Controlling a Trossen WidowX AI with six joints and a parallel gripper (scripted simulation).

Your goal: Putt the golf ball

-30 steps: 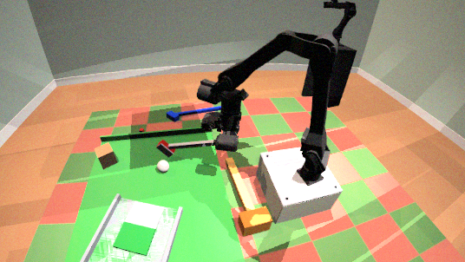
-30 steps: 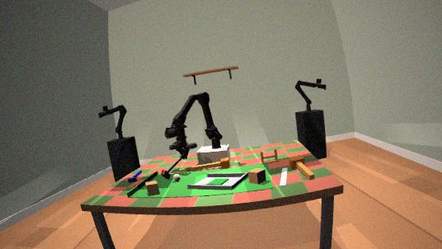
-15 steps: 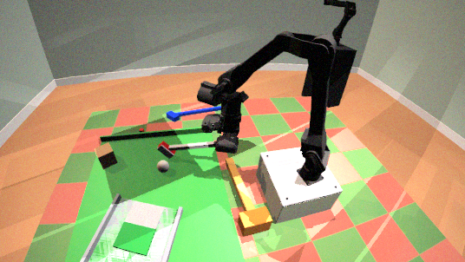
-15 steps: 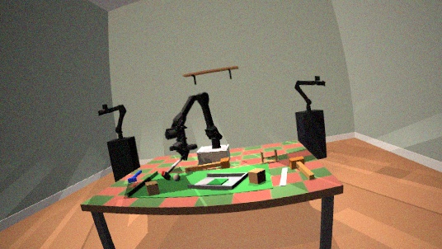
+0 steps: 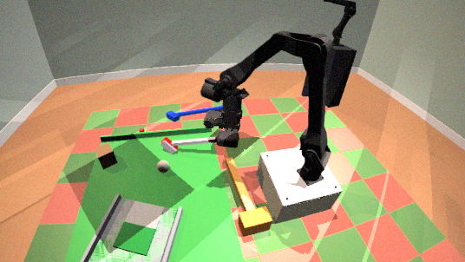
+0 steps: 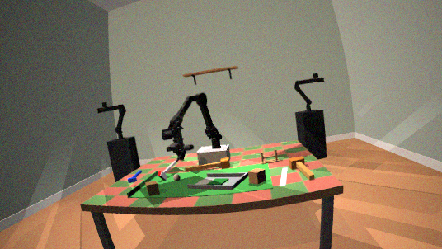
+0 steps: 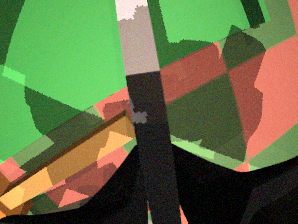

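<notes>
Now: gripper tip 110 mm short of the red putter and 50 mm to the left of it. Round my gripper tip: low green wall: 240 mm ahead, 220 mm to the right, 60 mm below; then blue putter: 340 mm to the right, 60 mm below, 30 mm ahead; then white golf ball: 240 mm ahead, 50 mm below, 20 mm to the right.
</notes>
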